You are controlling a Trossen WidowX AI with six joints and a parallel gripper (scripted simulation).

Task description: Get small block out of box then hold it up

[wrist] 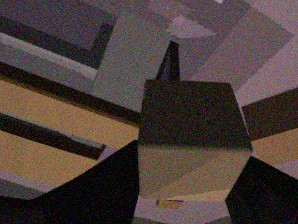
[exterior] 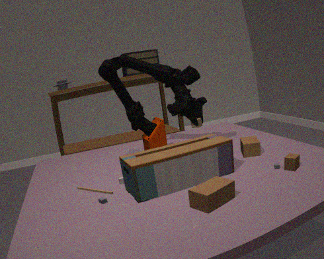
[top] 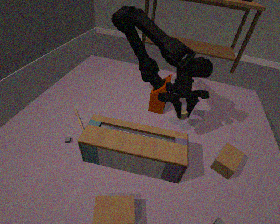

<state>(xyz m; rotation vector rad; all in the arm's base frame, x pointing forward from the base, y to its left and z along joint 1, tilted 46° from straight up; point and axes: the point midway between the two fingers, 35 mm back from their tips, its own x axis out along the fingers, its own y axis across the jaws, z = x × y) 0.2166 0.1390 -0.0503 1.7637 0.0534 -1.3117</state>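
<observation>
The tan block lies 10 mm behind my gripper tip, 10 mm to the right of it and 10 mm above it. Round my gripper tip: thin stick (30 mm ahead, 470 mm to the right, 160 mm below); box (90 mm ahead, 150 mm to the right, 110 mm below).
</observation>
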